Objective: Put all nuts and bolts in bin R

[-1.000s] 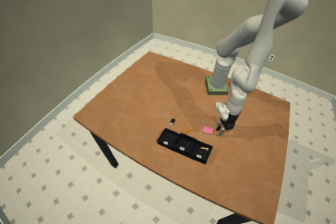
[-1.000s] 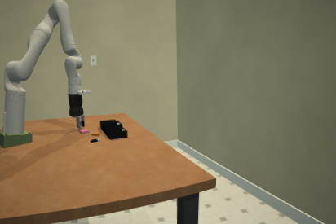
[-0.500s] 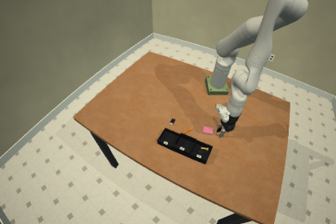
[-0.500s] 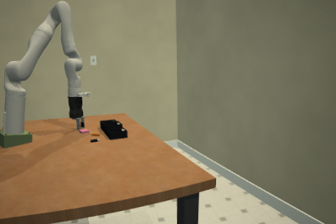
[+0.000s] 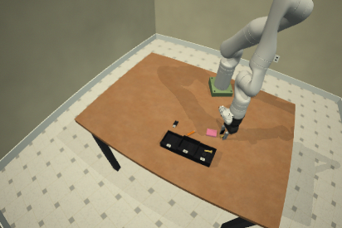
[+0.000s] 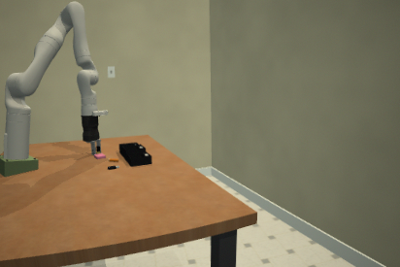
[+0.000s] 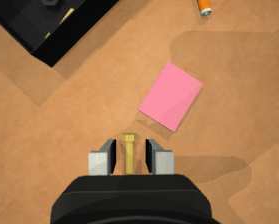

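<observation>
The pink eraser lies 6 cm to the right of my hand and 1 cm below it. The rest, counted from my hand: dark hex nut (14 cm ahead, 6 cm to the right, 1 cm below); then orange marker (16 cm to the right, 5 cm ahead, 1 cm below); then black bin tray (14 cm to the right, 14 cm ahead).
</observation>
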